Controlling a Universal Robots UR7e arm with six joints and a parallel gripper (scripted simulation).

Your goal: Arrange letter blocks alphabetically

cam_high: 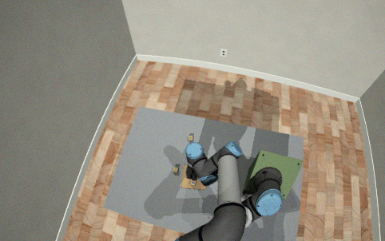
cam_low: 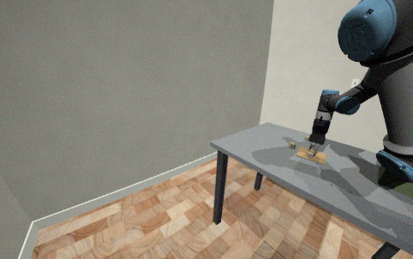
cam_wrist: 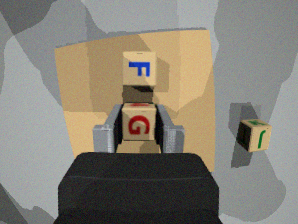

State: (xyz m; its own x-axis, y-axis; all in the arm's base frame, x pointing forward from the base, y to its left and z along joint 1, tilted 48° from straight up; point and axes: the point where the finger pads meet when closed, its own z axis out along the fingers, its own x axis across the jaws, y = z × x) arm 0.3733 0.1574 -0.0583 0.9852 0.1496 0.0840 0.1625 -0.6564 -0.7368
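Right now the mat is 2 cm below my hand. Round my hand: block (12 cm ahead, 1 cm below).
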